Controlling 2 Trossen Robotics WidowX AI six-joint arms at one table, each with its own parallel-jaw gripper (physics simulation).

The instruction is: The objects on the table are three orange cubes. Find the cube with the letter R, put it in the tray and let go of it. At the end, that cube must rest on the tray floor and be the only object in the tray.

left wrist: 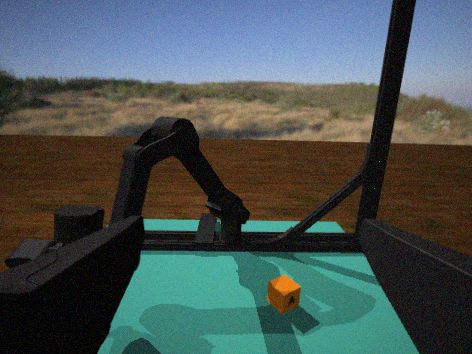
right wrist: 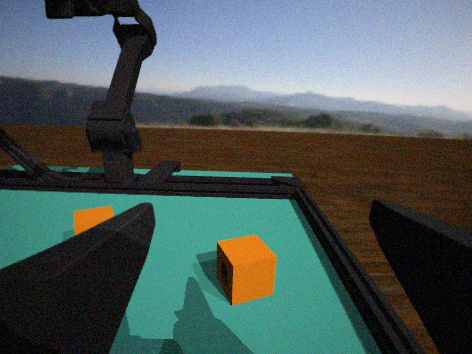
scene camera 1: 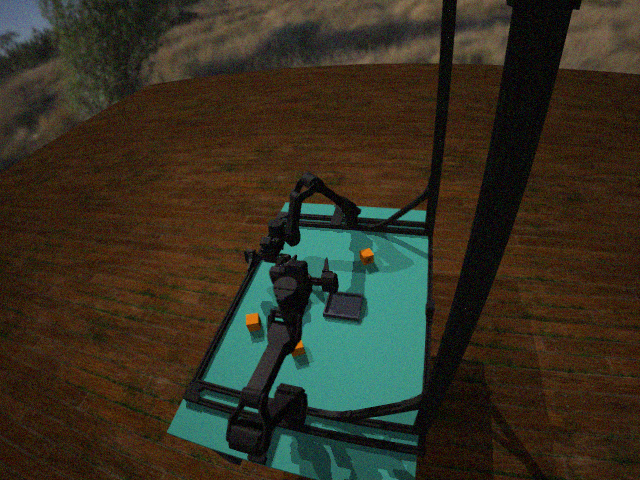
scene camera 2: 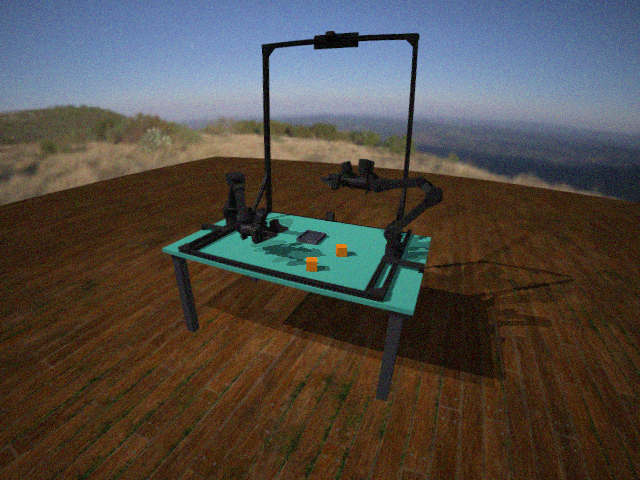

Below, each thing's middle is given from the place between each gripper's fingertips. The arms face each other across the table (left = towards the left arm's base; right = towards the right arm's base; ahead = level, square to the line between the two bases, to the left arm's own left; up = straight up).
My right hand is 310 mm past the dark square tray [scene camera 1: 342, 305], 10 mm to the left of it and 140 mm above it.
I see my left gripper 6 cm past the dark square tray, 9 cm to the left of it and 33 cm above it.
